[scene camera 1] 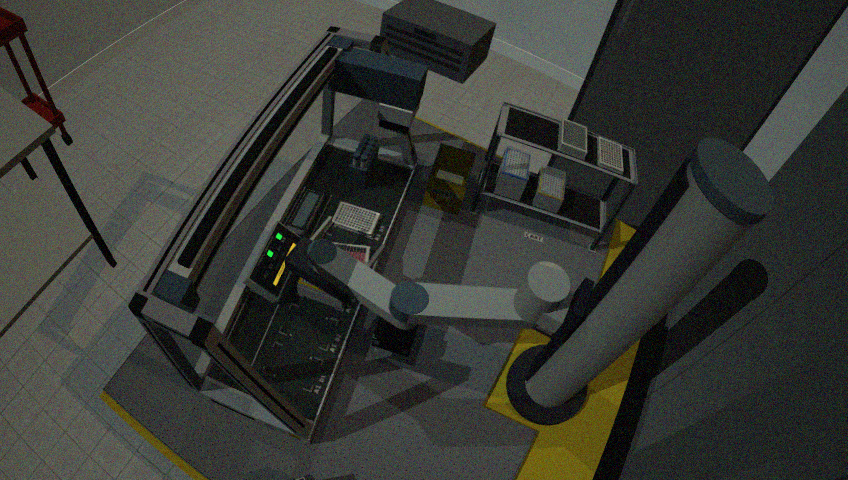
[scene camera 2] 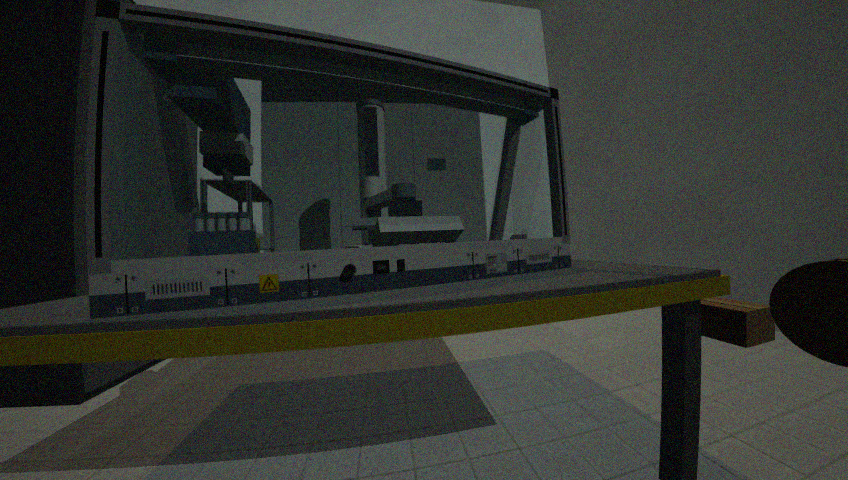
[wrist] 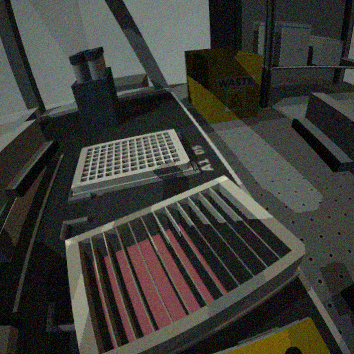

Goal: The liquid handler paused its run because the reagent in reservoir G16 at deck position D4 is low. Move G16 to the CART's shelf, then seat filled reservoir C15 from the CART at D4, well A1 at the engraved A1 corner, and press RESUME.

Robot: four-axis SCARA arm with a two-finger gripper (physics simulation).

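Frame: origin at the arm's base, x ahead, y up, z right, level; metres.
Seen in the pictures: gripper, between the fingertips: point(scene camera 1: 356, 232) point(wrist: 169, 115); arm's base, origin of its link: point(scene camera 1: 546, 385).
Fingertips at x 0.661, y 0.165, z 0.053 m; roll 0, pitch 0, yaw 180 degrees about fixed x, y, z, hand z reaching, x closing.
Note:
Offsets run from my fingertips to a thing's top centre. "pt": to the spot under its first point.
Reservoir G16 @(dx +0.003, dy -0.056, dz -0.045 m) point(scene camera 1: 360, 252) point(wrist: 155, 280), pale-rimmed with pink liquid in part of its channels, lies on the deck; its label and the D4 mark do not show. My gripper point(scene camera 1: 349, 243) point(wrist: 169, 115) is open and empty; in the wrist view its fingers stand wide apart beyond the reservoir's two sides. Its fingers cannot be made out in scene camera 2. A pale-rimmed labware @(dx -0.403, dy +0.229, dz +0.502 m) point(scene camera 1: 574, 136) stands on the upper shelf of the CART point(scene camera 1: 634, 166) point(wrist: 267, 75); whether it is C15 cannot be read. The control panel @(pt dx +0.136, dy -0.021, dz -0.243 m) point(scene camera 1: 264, 276) shows green lights and a yellow bar; RESUME is not legible.
A white well plate @(dx +0.059, dy -0.079, dz +0.095 m) point(scene camera 1: 357, 217) point(wrist: 132, 157) sits at D5 beside G16. A yellow box @(pt dx -0.033, dy -0.033, dz -0.100 m) point(wrist: 280, 342) is at the near side. The tube rack @(pt dx +0.123, dy +0.029, dz +0.231 m) point(scene camera 1: 364, 155) point(wrist: 95, 102) and WASTE bin @(dx -0.101, dy -0.017, dz +0.398 m) point(scene camera 1: 455, 163) point(wrist: 225, 90) stand beyond. Another plate @(dx -0.529, dy +0.212, dz +0.533 m) point(scene camera 1: 610, 153) is on the CART.

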